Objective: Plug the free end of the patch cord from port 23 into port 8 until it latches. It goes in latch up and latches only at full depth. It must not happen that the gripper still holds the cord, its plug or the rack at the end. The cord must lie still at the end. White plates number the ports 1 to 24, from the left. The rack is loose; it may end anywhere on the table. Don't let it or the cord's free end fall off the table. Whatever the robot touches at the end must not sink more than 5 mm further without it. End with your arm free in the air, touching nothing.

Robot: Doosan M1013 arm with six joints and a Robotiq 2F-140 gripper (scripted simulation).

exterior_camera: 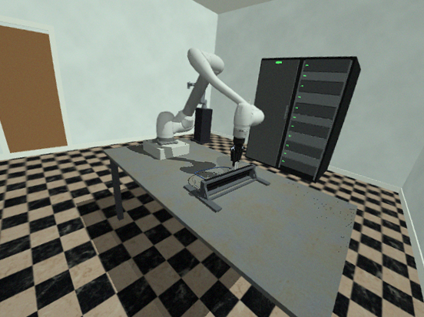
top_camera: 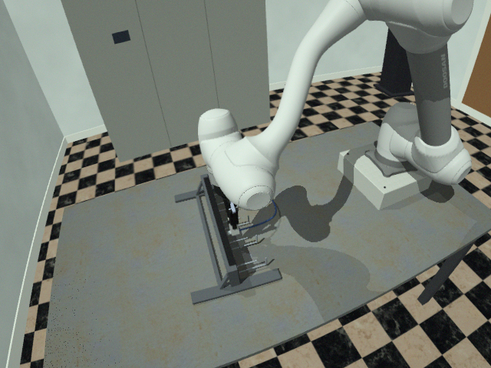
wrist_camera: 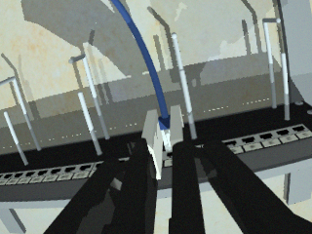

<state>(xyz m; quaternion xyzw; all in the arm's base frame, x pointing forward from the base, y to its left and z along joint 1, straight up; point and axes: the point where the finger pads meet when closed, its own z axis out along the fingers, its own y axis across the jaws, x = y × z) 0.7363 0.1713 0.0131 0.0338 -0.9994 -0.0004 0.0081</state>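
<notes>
Now: the free-end plug 1 cm ahead of my hand and 3 cm below it.
</notes>
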